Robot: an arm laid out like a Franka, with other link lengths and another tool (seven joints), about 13 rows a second.
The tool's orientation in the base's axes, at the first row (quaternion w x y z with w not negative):
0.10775, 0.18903, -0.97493, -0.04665
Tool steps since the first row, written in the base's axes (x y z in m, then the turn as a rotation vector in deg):
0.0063, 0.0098, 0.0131, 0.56, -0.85, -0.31
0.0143, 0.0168, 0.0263, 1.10, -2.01, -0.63
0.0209, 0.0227, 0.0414, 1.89, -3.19, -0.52
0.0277, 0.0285, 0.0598, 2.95, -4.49, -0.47
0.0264, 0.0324, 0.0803, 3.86, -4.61, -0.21
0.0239, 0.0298, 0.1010, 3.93, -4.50, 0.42
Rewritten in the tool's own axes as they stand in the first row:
-0.0069, 0.0085, -0.0137, -0.24, -1.03, 0.13
-0.0142, 0.0139, -0.0280, -0.36, -2.33, 0.26
-0.0195, 0.0189, -0.0439, -0.60, -3.69, -0.08
-0.0244, 0.0243, -0.0630, -1.06, -5.27, -0.44
-0.0207, 0.0311, -0.0825, -1.79, -5.67, -0.91
-0.0135, 0.0323, -0.1022, -1.77, -5.51, -1.53

